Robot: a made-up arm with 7 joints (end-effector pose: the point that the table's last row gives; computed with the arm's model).
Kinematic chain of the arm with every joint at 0, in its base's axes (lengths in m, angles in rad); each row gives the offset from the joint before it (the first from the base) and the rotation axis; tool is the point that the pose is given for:
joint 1: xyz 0 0 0.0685 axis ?
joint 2: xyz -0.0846 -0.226 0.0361 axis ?
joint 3: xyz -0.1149 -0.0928 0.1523 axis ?
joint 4: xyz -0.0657 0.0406 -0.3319 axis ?
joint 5: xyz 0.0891 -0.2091 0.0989 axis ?
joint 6: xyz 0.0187 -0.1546 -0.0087 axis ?
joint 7: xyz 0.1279 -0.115 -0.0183 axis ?
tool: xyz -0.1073 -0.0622 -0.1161
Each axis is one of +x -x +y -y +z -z.
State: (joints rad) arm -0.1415 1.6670 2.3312 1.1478 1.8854 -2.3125 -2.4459
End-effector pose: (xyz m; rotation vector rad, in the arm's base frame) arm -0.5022 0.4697 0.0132 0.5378 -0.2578 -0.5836
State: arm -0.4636 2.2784 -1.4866 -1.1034 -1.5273 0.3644 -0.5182
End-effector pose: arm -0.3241 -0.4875 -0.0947 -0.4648 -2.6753 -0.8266
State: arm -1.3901 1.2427 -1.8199 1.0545 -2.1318 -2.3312 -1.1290
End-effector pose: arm 0.3900 -0.0307 -0.2750 0.1591 0.8117 2.3231
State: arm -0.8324 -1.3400 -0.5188 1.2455 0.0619 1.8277 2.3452
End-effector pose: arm -0.7758 -0.3142 0.1873 2.1867 -1.9343 1.1475
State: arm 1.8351 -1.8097 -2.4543 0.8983 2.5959 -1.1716 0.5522
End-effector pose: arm 0.6820 0.2871 0.1594 2.4068 -0.2659 0.4633
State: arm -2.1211 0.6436 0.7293 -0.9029 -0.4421 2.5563 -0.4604
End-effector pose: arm -0.2813 0.6735 0.2680 -2.9294 -0.3131 1.0351
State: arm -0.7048 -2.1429 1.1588 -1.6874 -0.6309 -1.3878 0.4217
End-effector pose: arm 0.1398 0.0013 0.0632 2.6130 -0.9184 -1.4343
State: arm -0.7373 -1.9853 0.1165 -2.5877 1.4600 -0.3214 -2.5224
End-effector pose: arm -0.1828 0.0349 -0.2302 -0.9492 1.9579 -2.2642
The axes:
joint 1: +z
joint 2: +x
joint 3: -z
joint 4: +x
joint 5: +y
joint 6: +y
joint 7: -z

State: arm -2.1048 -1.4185 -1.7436 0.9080 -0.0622 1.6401 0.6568
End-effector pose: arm -0.6920 0.2646 0.1582 1.1139 2.7442 0.2312
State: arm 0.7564 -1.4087 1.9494 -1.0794 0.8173 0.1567 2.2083
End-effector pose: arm -0.1966 -0.3890 0.1248 -0.0675 0.2214 2.1334
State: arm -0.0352 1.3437 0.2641 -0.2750 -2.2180 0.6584 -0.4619
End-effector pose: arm -0.1914 -0.4972 -0.4351 0.3394 -1.2871 -0.5851
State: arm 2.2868 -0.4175 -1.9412 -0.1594 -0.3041 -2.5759 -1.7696
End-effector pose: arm -0.0545 0.3399 0.2907 -2.3641 0.7991 -0.1062
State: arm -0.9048 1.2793 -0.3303 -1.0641 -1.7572 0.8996 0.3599
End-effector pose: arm -0.4425 -0.3254 -0.0188 -0.0639 -1.2553 -1.0757
